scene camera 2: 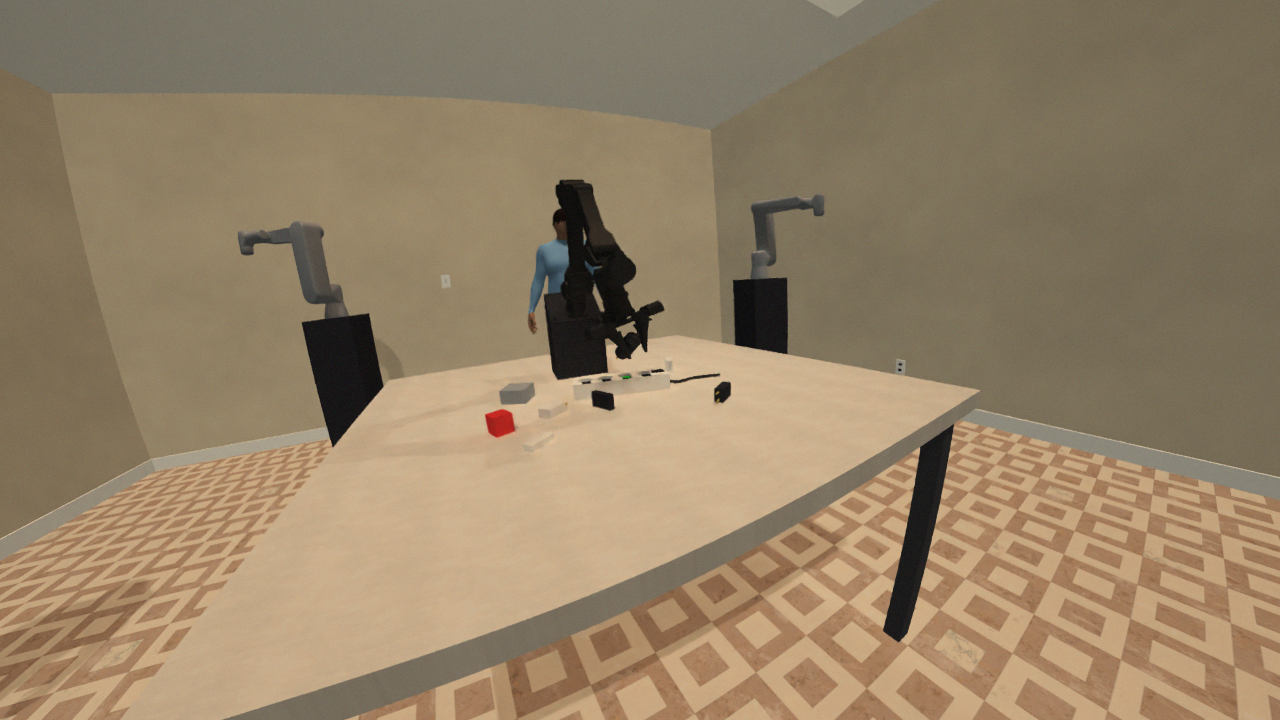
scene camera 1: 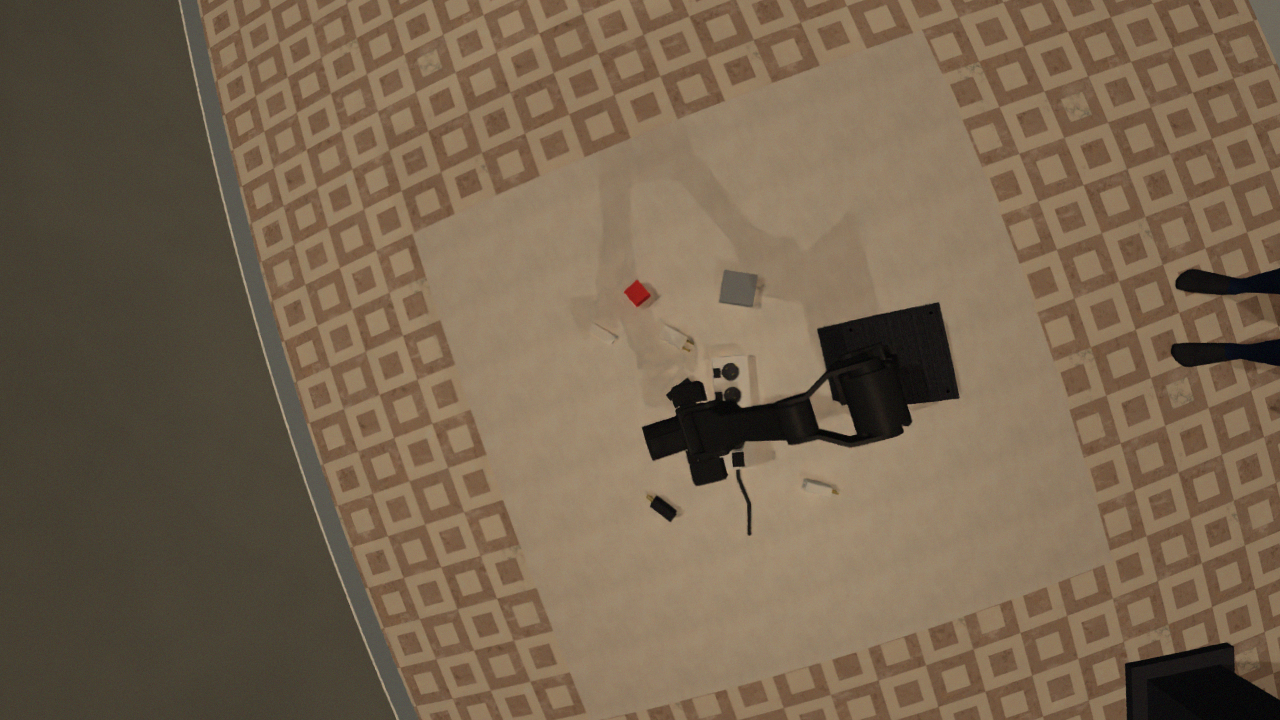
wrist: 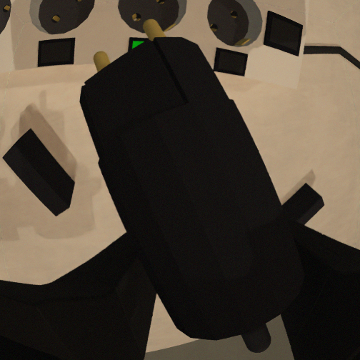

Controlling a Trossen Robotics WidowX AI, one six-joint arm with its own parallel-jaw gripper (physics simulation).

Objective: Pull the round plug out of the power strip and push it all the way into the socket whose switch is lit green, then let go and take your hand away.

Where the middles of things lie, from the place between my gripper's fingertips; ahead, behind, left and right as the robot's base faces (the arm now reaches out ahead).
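Distances counted from my hand: round black plug (wrist: pixel 187 180), 2 cm above, 2 cm to the right, 3 cm behind; black two-pin plug (wrist: pixel 305 202), 9 cm below, 10 cm ahead, 16 cm to the left; black block (wrist: pixel 35 166), 9 cm below, 1 cm ahead, 10 cm to the right; grey block (scene camera 1: pixel 738 288), 9 cm below, 15 cm behind, 29 cm to the right. Going by their middles, of the things named here the round black plug is the nearest to my hand and the grey block the farthest from it.
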